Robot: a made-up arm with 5 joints.
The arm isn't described. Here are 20 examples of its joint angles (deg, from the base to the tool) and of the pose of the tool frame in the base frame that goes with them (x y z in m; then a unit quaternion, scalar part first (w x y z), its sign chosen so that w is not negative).
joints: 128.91 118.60 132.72 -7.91 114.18
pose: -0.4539 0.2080 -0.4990 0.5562 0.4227 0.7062 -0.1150
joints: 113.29 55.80 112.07 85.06 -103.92
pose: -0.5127 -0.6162 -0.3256 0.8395 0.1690 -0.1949 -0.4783
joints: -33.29 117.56 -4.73 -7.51 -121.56
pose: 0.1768 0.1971 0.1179 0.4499 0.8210 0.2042 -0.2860
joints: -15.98 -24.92 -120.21 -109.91 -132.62
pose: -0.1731 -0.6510 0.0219 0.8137 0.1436 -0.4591 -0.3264
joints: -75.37 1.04 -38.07 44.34 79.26
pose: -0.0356 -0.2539 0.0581 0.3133 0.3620 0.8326 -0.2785
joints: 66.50 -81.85 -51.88 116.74 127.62
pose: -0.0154 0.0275 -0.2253 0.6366 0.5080 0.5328 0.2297
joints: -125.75 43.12 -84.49 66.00 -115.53
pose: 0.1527 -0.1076 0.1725 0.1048 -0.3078 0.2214 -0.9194
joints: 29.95 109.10 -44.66 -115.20 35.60
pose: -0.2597 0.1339 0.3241 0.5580 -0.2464 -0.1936 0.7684
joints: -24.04 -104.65 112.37 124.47 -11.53
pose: -0.2435 0.1920 -0.0871 0.4704 -0.7230 -0.5019 -0.0643
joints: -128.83 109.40 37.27 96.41 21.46
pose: 0.4640 -0.1249 -0.2849 0.1775 -0.7747 0.6023 -0.0749
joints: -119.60 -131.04 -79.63 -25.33 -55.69
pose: -0.1242 -0.1525 0.1904 0.7857 0.1093 0.1298 -0.5949
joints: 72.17 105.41 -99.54 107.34 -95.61
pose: -0.3207 -0.3041 -0.0964 0.2170 0.4526 -0.8475 -0.1728
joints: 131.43 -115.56 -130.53 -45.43 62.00
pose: 0.2692 -0.0814 -0.1159 0.6164 0.4536 -0.0975 -0.6362
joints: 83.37 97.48 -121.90 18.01 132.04
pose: -0.4133 -0.1120 -0.3287 0.8726 0.2952 0.2302 -0.3138
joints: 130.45 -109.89 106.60 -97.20 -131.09
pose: 0.0436 -0.1312 0.2168 0.7378 -0.1717 0.0345 -0.6519
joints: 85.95 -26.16 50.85 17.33 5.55
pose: 0.1342 -0.6049 0.0662 0.7585 0.4921 -0.4199 -0.0790
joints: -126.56 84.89 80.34 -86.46 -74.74
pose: 0.3276 0.0444 -0.0940 0.3515 -0.6583 -0.5536 0.3696
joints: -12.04 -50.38 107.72 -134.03 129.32
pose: 0.0857 -0.4156 -0.0888 0.8049 0.2378 -0.5381 0.0772
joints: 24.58 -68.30 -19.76 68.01 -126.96
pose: 0.1574 -0.0574 0.1467 0.6042 -0.5848 -0.3508 0.4122
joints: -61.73 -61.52 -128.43 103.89 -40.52
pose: -0.2021 0.0066 0.1734 0.4480 -0.2408 0.0161 0.8608
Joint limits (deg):
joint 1: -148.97..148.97
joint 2: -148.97..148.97
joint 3: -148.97..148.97
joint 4: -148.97..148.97
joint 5: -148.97..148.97
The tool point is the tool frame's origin. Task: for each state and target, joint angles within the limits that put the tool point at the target. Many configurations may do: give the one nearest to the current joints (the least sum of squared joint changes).
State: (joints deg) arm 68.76 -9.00 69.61 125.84 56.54
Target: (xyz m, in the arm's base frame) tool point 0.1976 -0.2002 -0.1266
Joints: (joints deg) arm 67.21 -51.05 71.03 111.23 43.47
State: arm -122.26 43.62 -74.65 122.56 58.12
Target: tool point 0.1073 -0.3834 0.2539
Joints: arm -105.18 16.31 -58.71 110.75 103.06
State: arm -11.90 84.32 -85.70 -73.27 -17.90
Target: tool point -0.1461 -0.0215 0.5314
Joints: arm 9.59 76.30 -83.47 -81.09 -24.67
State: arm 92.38 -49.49 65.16 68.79 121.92
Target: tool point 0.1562 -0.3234 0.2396
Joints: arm 104.62 -31.47 57.52 67.94 124.60
